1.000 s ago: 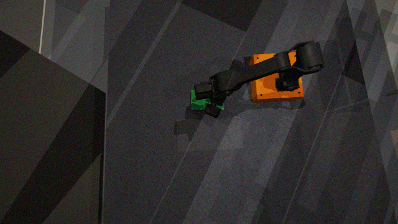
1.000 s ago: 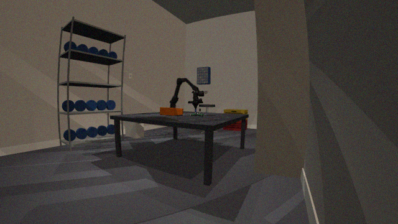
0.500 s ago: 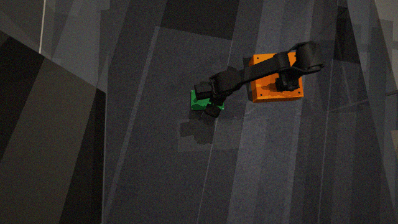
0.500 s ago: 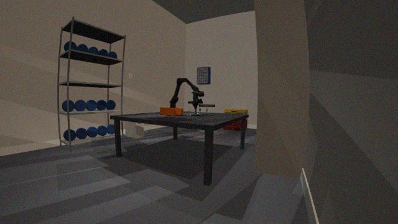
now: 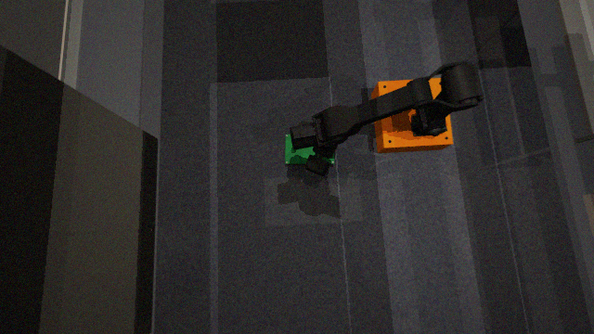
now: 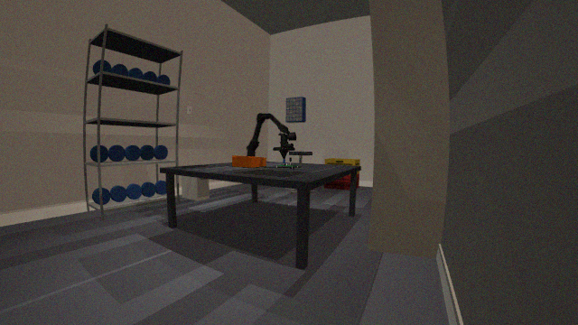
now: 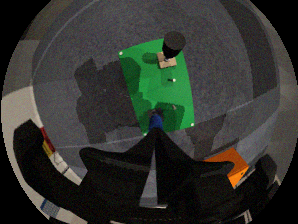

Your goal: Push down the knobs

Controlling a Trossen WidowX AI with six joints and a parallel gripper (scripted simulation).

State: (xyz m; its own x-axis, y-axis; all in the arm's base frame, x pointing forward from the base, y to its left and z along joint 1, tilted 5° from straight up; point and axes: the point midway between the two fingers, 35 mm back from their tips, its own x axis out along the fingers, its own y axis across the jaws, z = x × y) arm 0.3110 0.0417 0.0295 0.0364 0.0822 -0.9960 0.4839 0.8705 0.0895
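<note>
Right now the blue knob is 20 mm below my gripper tip. The rest, counted from my gripper tip: dark knob (80 mm ahead, 40 mm to the right).
</note>
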